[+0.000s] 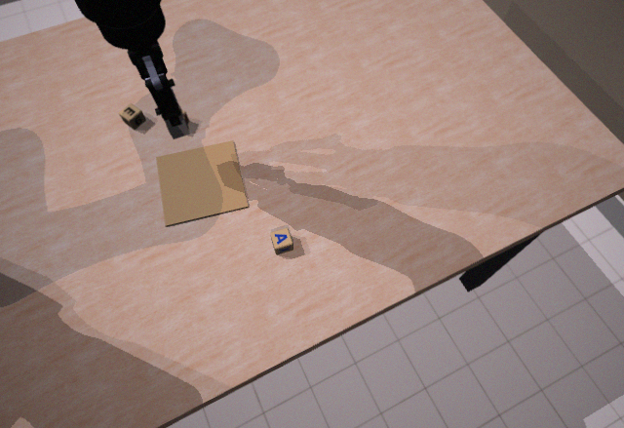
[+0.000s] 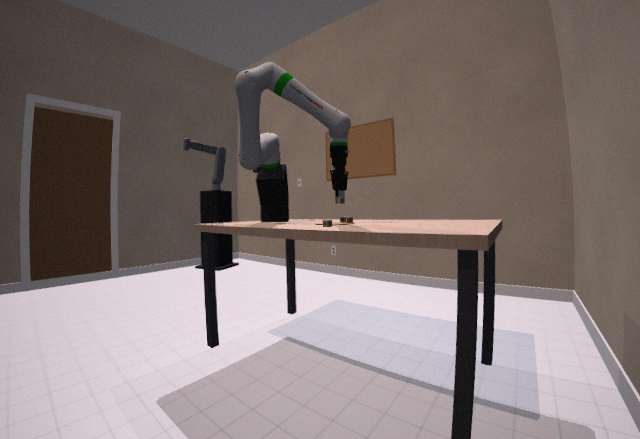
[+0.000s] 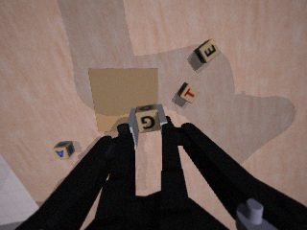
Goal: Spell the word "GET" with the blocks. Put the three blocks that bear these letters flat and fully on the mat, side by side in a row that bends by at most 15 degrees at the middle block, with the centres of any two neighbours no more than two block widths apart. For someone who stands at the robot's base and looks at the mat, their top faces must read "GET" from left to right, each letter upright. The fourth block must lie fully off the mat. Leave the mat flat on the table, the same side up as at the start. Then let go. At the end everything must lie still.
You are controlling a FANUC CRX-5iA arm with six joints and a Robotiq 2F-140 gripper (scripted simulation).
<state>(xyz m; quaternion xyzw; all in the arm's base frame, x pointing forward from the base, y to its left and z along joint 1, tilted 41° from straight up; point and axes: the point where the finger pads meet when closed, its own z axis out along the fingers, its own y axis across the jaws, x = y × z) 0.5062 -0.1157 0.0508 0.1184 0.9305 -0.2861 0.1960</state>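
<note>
The tan mat is 14 cm below my hand, 5 cm to the right of it and 2 cm behind it.
</note>
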